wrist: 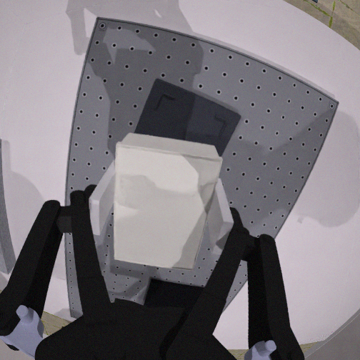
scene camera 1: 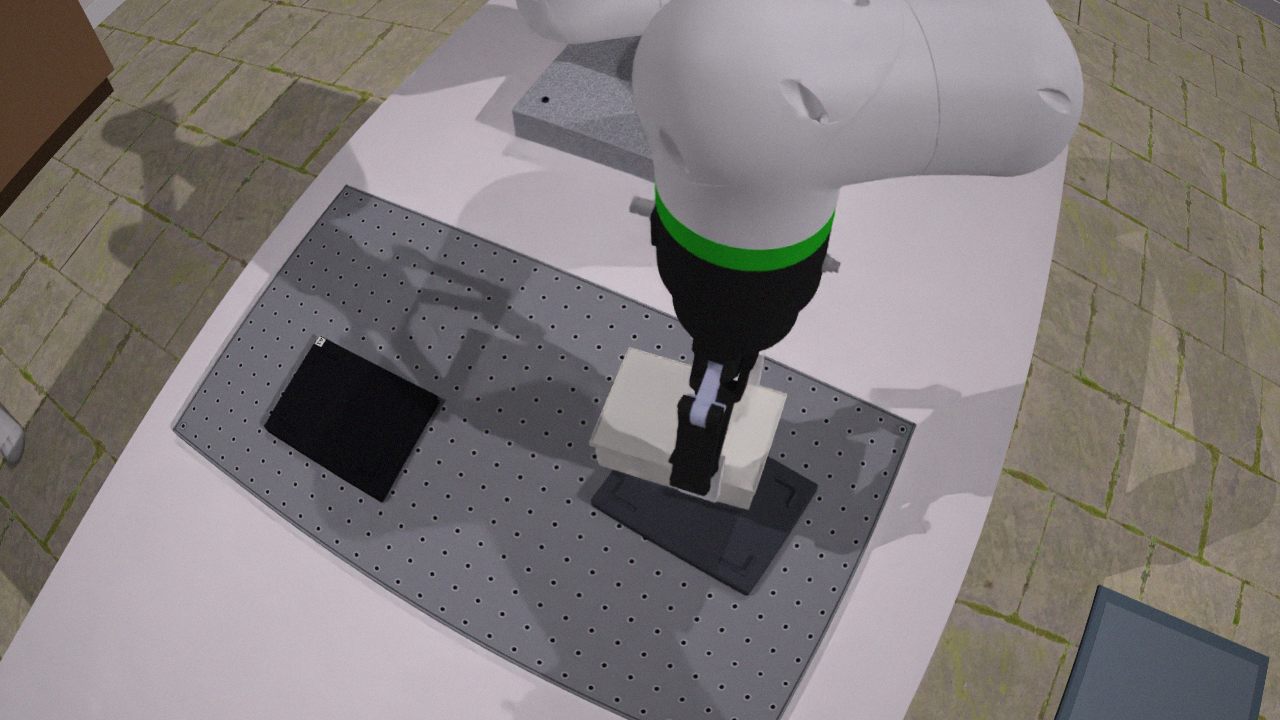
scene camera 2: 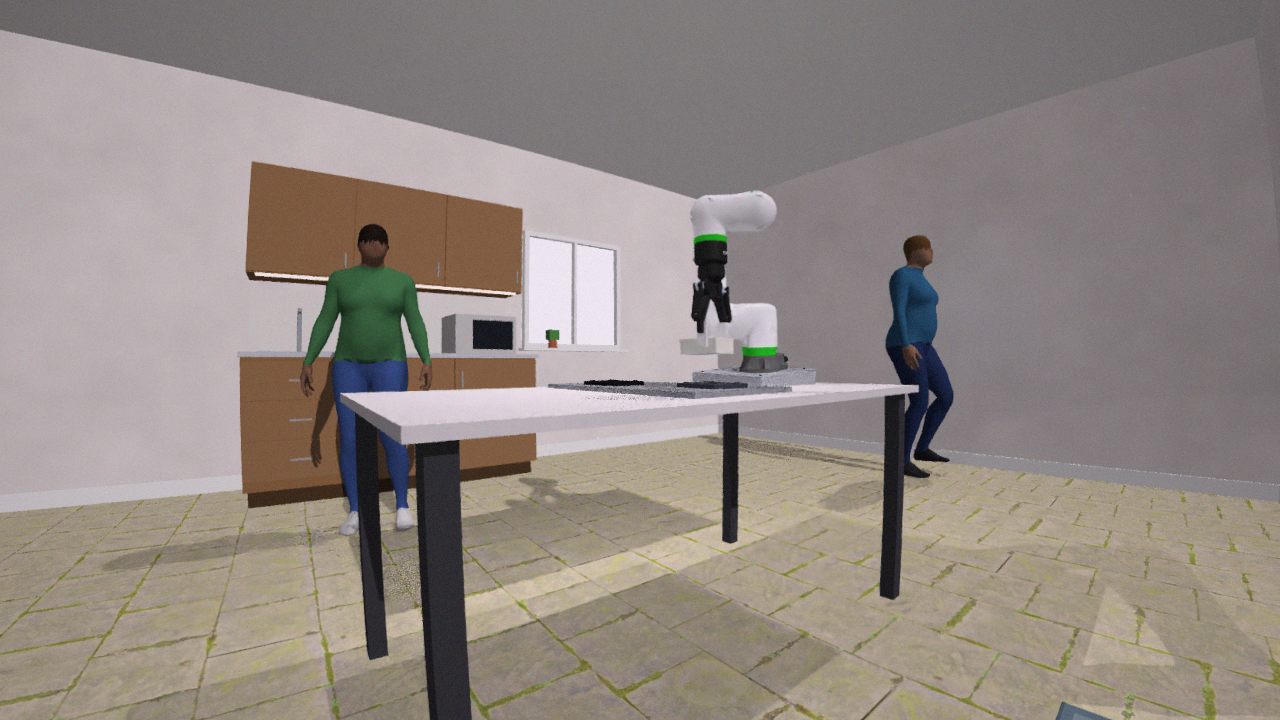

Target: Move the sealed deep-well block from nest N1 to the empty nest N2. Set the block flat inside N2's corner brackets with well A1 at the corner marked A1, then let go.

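Pixels of known places: gripper, fingertip midpoint: (scene camera 1: pixel 719 440) (scene camera 2: pixel 713 346); arm's base, link origin: (scene camera 2: pixel 759 370).
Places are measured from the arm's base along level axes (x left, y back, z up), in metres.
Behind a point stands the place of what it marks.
Note:
My gripper (scene camera 1: pixel 726 425) {x 0.192, y -0.461, z 0.073 m} (scene camera 2: pixel 713 340) {x 0.192, y -0.461, z 0.073 m} (wrist: pixel 164 183) is shut on the cream deep-well block (scene camera 1: pixel 640 402) {x 0.129, y -0.469, z 0.094 m} (scene camera 2: pixel 689 345) {x 0.148, y -0.509, z 0.077 m} (wrist: pixel 160 225), with one finger pad on each of two opposite sides. The block looks about level and hangs well above the table. In scene camera 1 it overlaps the back part of the dark blue-grey nest (scene camera 1: pixel 680 528) {x 0.186, y -0.507, z -0.027 m} (scene camera 2: pixel 711 385) {x 0.255, y -0.536, z -0.030 m} (wrist: pixel 170 117), whose visible corner brackets are empty; its A1 mark is hidden. A black nest (scene camera 1: pixel 353 420) {x -0.137, y -0.560, z -0.027 m} (scene camera 2: pixel 613 383) {x -0.069, y -0.614, z -0.031 m} (wrist: pixel 175 294) lies at the left in scene camera 1, empty, with a small white label at its upper corner. No well marking is readable on the block.
Both nests lie on a grey perforated plate (scene camera 1: pixel 501 537) {x 0.049, y -0.585, z -0.039 m} (wrist: pixel 280 125) on the white table (scene camera 1: pixel 161 573) {x -0.267, y -0.830, z -0.052 m} (scene camera 2: pixel 501 407) {x 0.274, y -1.105, z -0.052 m}. The arm's grey base block (scene camera 1: pixel 572 111) {x -0.130, y -0.132, z -0.004 m} stands behind the plate. Two people (scene camera 2: pixel 371 313) (scene camera 2: pixel 914 304) stand beyond the table.

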